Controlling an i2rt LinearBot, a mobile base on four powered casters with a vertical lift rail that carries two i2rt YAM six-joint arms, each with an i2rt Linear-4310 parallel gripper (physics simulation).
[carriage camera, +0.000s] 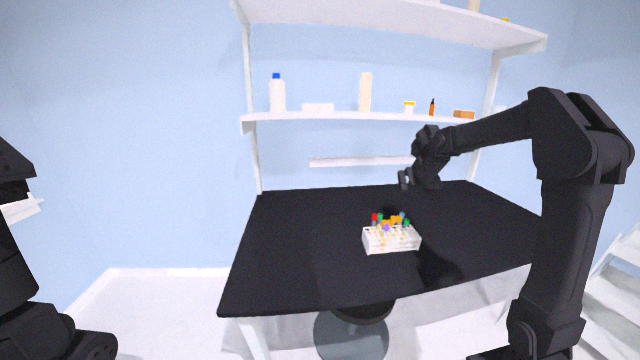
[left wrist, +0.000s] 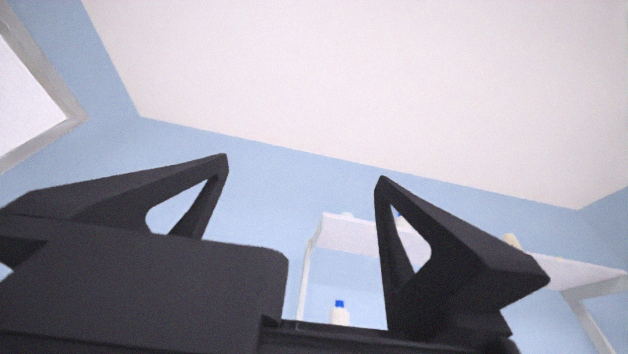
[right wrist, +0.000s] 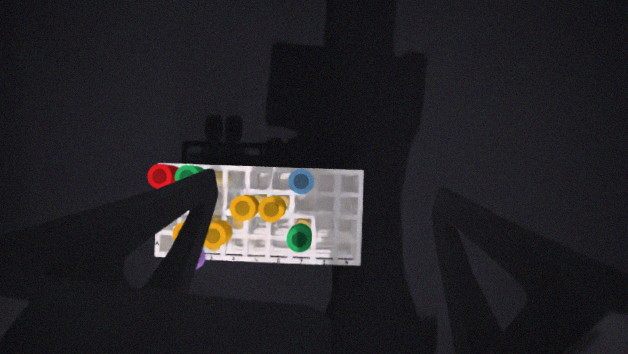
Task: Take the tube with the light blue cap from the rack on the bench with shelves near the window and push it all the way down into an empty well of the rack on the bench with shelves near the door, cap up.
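Places are measured from the left arm's base along level axes (x ahead, y left, z up), in millimetres.
Pixels of known places: left gripper, fingertip midpoint: (left wrist: 303,172); right gripper, fingertip midpoint: (carriage camera: 411,190) (right wrist: 325,190).
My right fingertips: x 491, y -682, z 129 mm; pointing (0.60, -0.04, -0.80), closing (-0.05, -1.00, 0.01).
Note:
Behind a point stands the place of what it marks.
The tube with the light blue cap (carriage camera: 402,215) {z 29, x 487, y -666 mm} (right wrist: 301,181) {z 34, x 495, y -668 mm} stands cap up in the white rack (carriage camera: 409,245) {z -56, x 417, y -680 mm} (right wrist: 361,220) {z -29, x 460, y -723 mm}, in the far row toward the right end. The rack stands on a black bench (carriage camera: 300,270) {z -86, x 365, y -291 mm} with shelves. My right gripper (carriage camera: 406,181) {z 129, x 491, y -682 mm} (right wrist: 325,190) {z 129, x 491, y -682 mm} is open and empty, pointing down high above the rack. In the right wrist view the light blue cap lies between its fingertips, a little nearer the left one, well below them. My left gripper (left wrist: 303,172) {z 440, x 44, y 7 mm} is open and empty, pointing up at wall and ceiling. A second rack does not show.
Red (right wrist: 160,176) {z 33, x 495, y -561 mm}, green (right wrist: 299,237) {z 34, x 453, y -668 mm}, orange (right wrist: 243,207) {z 34, x 474, y -625 mm} and purple (right wrist: 200,259) {z 25, x 431, y -591 mm} caps share the rack. Shelves (carriage camera: 350,116) {z 360, x 704, y -495 mm} with bottles rise behind the bench. A round stool (carriage camera: 350,335) {z -818, x 487, y -542 mm} stands under the front edge. A white stepped unit (carriage camera: 612,295) {z -387, x 211, y -1861 mm} stands at the right.

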